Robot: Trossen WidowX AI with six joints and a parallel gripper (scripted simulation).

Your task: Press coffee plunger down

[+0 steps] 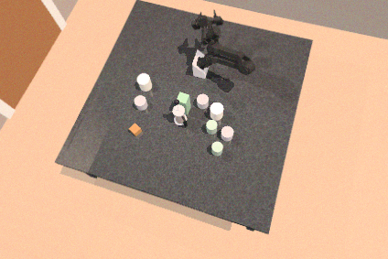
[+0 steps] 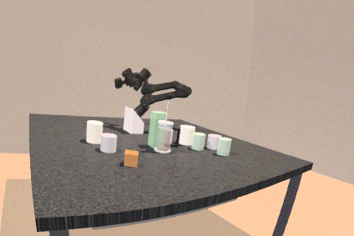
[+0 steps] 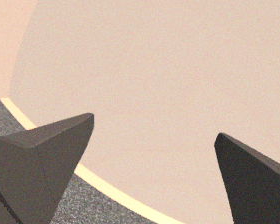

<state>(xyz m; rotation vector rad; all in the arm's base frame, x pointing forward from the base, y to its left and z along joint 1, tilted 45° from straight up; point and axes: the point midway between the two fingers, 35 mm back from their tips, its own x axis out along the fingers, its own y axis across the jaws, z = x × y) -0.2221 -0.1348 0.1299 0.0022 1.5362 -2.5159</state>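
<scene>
Now: gripper tip 620 mm short of the coffee press, 20 mm to the left of it and 180 mm above it. Also, from my gripper tip: tall pale green block: 540 mm ahead, 30 mm to the right, 220 mm below; orange cube: 750 mm ahead, 280 mm to the right, 280 mm below.
</scene>
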